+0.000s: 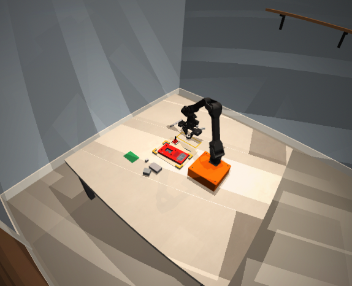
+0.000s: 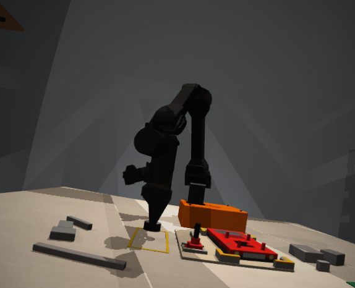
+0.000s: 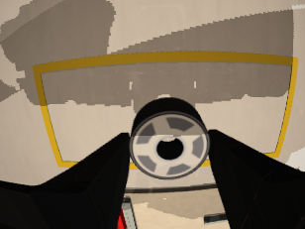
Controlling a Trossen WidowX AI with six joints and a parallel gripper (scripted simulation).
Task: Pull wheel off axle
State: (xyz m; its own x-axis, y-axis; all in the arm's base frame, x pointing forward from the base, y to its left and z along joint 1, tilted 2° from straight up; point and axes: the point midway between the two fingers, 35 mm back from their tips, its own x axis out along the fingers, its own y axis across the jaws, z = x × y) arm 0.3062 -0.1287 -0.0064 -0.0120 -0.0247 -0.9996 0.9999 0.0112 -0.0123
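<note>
The wheel lies right at my gripper tip. Round my gripper tip: long grey bar 20 cm ahead, 10 cm to the right, 3 cm below; black axle 5 cm ahead, 10 cm to the left; green patch 19 cm ahead, 43 cm to the left, 3 cm below.
</note>
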